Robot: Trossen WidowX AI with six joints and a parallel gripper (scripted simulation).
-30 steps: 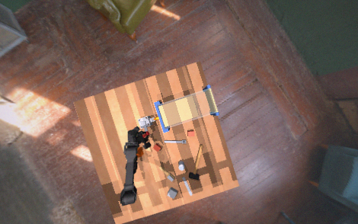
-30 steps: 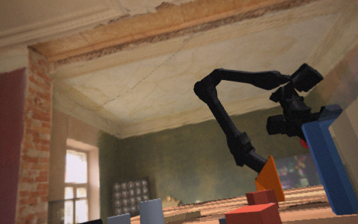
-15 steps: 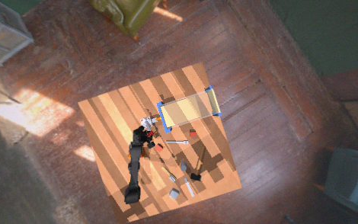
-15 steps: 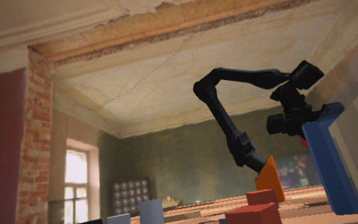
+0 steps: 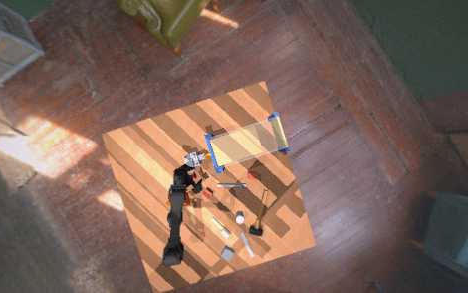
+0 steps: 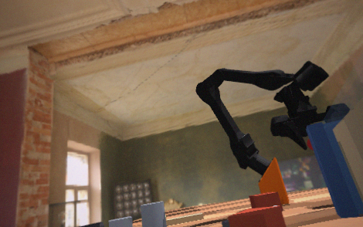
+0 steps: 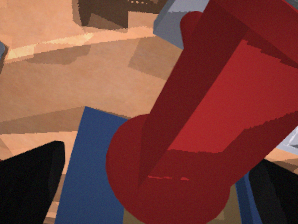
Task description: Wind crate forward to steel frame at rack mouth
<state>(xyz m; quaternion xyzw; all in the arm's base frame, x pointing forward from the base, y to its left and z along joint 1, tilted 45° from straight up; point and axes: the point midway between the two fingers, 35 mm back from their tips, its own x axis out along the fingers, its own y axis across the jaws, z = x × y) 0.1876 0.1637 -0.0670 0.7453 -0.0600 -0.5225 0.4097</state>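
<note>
My gripper tip is 4 cm past the red knob and 1 cm to the left of it. Also, from my gripper tip: grey hand winch 10 cm below, 8 cm to the left, 5 cm behind; winch handle 4 cm behind, 3 cm to the left, 3 cm below; clear-panelled guard cubby 36 cm ahead, 11 cm to the left, 2 cm below.
</note>
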